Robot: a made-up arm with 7 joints.
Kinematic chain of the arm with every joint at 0, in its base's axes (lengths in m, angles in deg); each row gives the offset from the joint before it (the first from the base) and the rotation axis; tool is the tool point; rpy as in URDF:
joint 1: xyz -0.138 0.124 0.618 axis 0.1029 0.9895 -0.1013
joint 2: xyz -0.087 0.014 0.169 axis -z
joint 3: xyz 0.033 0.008 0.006 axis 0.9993 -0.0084 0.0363
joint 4: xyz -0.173 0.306 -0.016 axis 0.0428 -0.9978 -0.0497
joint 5: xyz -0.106 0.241 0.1 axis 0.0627 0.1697 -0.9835
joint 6: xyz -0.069 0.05 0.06 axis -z
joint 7: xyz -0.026 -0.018 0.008 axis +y
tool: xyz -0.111 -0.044 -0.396 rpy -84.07 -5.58 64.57
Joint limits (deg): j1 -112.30..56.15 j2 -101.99..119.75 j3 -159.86..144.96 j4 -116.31..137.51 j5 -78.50..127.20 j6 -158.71..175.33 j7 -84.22..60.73
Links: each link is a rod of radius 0.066 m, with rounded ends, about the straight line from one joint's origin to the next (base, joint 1, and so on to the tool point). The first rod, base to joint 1, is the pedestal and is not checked.
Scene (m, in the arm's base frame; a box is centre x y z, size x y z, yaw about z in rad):
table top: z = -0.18
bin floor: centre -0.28 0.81 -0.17 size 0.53 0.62 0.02 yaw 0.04
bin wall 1: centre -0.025 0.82 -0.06 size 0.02 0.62 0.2 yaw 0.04
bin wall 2: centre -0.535 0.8 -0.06 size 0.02 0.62 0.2 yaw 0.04
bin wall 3: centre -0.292 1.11 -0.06 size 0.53 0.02 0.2 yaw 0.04
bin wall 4: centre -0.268 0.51 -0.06 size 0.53 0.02 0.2 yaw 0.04
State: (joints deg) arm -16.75 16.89 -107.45 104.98 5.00 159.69 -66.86
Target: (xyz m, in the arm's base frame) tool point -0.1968 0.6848 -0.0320
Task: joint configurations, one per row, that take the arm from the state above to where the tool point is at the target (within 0.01 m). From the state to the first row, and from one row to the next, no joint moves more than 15 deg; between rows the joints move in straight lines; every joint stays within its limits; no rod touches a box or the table.
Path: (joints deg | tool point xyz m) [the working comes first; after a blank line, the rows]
Joints at the target: -2.86 9.81 -37.61 98.36 41.55 175.33 -76.78
Straight joint move there: touches bin floor, bin wall 4, the table top.

1: -10.47 16.04 -93.29 106.01 3.02 164.37 -53.46 | -0.1219 -0.2550 0.1684
2: -4.18 15.20 -79.14 107.04 1.05 169.06 -40.07 | -0.0594 -0.0049 0.1067
3: 2.10 14.35 -64.98 108.07 -0.93 173.74 -26.67 | -0.0367 0.2610 0.1323
4: 4.24 10.50 -53.73 107.49 3.80 169.01 -34.12 | -0.0496 0.3591 0.1351
5: 6.37 6.66 -42.49 106.90 8.53 164.27 -41.57 | -0.0813 0.4653 0.1510
6: 8.51 2.81 -31.25 106.31 13.27 159.53 -49.02 | -0.1312 0.5759 0.1866
7: 10.64 -1.04 -20.00 105.73 18.00 154.80 -56.47 | -0.1968 0.6848 0.2484
8: 3.89 4.38 -28.81 102.04 29.78 165.06 -66.62 | -0.2054 0.6759 0.0879
9: -2.86 9.81 -37.61 98.36 41.55 175.33 -76.78 | -0.1968 0.6848 -0.0320

